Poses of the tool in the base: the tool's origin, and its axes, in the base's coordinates. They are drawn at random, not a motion.
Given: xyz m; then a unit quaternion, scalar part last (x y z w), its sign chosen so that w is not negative.
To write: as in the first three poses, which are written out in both.
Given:
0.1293 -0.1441 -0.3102 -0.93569 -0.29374 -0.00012 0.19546
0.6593 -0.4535 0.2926 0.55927 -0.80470 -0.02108 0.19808
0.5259 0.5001 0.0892 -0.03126 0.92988 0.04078 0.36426
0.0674 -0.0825 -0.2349 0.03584 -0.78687 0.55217 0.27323
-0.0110 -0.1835 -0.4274 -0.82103 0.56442 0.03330 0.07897
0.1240 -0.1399 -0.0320 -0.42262 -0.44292 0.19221 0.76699
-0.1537 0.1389 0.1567 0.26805 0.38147 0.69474 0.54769
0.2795 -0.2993 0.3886 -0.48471 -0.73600 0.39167 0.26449
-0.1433 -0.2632 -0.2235 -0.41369 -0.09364 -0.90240 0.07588
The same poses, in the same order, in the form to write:
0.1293 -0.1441 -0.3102 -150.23 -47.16 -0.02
0.6593 -0.4535 0.2926 89.67 -129.02 -3.38
0.5259 0.5001 0.0892 -4.61 137.07 6.01
0.0674 -0.0825 -0.2349 5.52 -121.30 85.12
-0.0110 -0.1835 -0.4274 -140.79 96.78 5.71
0.1240 -0.1399 -0.0320 -52.58 -55.11 23.91
-0.1537 0.1389 0.1567 36.39 51.79 94.31
0.2795 -0.2993 0.3886 -75.05 -113.96 60.65
-0.1433 -0.2632 -0.2235 -71.07 -16.09 -155.03

